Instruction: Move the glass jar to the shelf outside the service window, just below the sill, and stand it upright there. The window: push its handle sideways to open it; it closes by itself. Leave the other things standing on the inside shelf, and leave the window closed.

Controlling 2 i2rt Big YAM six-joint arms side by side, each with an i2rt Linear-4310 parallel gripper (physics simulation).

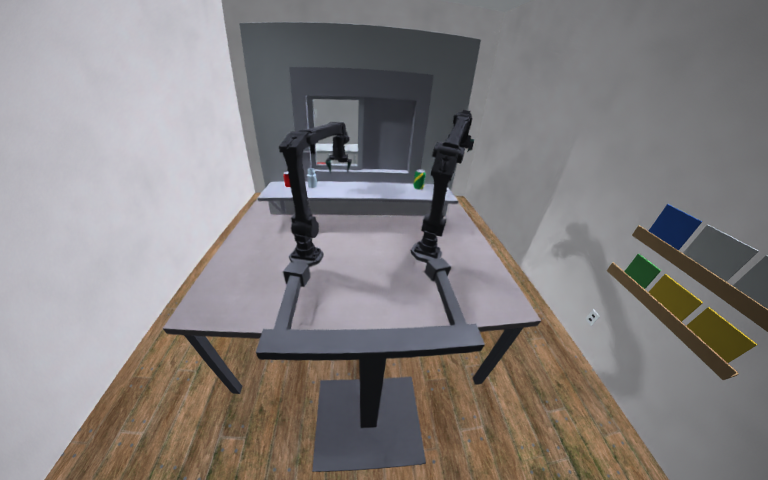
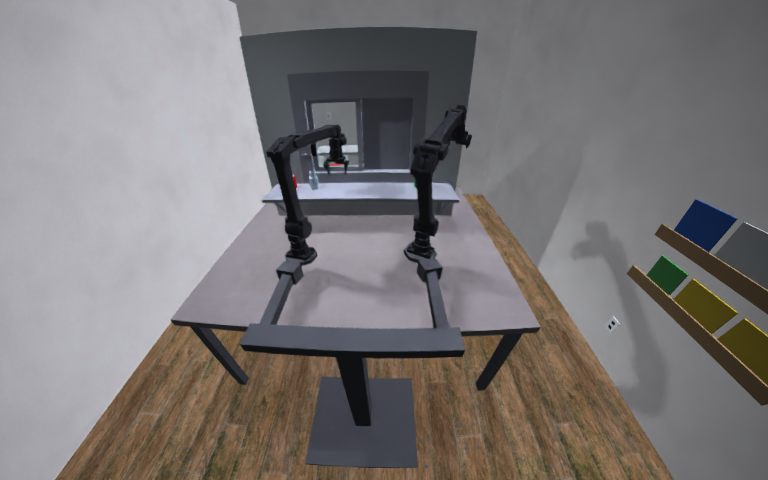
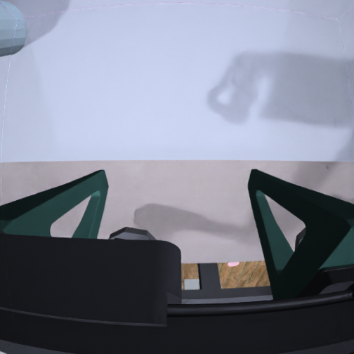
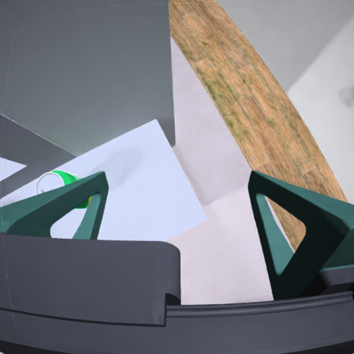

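Pixels of known places: left gripper, fingertip midpoint: (image 1: 339,173) (image 2: 337,174); right gripper, fingertip midpoint: (image 2: 458,146); left arm's base, link origin: (image 1: 306,254) (image 2: 300,253); right arm's base, link origin: (image 1: 427,250) (image 2: 420,251).
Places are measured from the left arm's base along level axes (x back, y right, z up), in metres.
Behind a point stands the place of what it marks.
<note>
A pale blue glass vessel (image 1: 311,179) @(z 0.168, x -0.504, y -0.168 m) (image 2: 313,181) @(z 0.168, x -0.505, y -0.165 m) (image 3: 10,32), apparently the jar, stands upright on the inside shelf (image 1: 362,191) @(z 0.111, x -0.535, y 0.150 m) (image 2: 368,192) @(z 0.111, x -0.537, y 0.191 m) (image 3: 150,110), at its left part. The window (image 1: 360,133) @(z 0.427, x -0.702, y 0.091 m) (image 2: 360,133) @(z 0.433, x -0.705, y 0.097 m) looks closed, with a clear pane at left; its dark handle (image 1: 313,148) @(z 0.338, x -0.595, y -0.180 m) (image 2: 313,149) @(z 0.350, x -0.593, y -0.184 m) is at the pane's left edge. My left gripper (image 1: 339,166) @(z 0.238, x -0.472, y 0.024 m) (image 2: 336,169) @(z 0.238, x -0.472, y 0.024 m) (image 3: 177,177) is open and empty, above the shelf and to the right of the vessel. My right gripper (image 1: 470,144) @(z 0.412, x -0.630, y 0.694 m) (image 2: 467,140) @(z 0.412, x -0.630, y 0.694 m) (image 4: 177,178) is open and empty, high at the shelf's right end. The outside shelf is hidden.
A red can (image 1: 287,179) @(z 0.164, x -0.480, y -0.320 m) (image 2: 294,181) @(z 0.161, x -0.499, y -0.304 m) stands left of the vessel, partly behind my left arm. A green can (image 1: 419,179) @(z 0.186, x -0.657, y 0.489 m) (image 2: 416,183) (image 4: 51,183) stands near the shelf's right end. Something red (image 1: 321,163) (image 2: 336,164) shows low through the pane. Grey wall surrounds the window.
</note>
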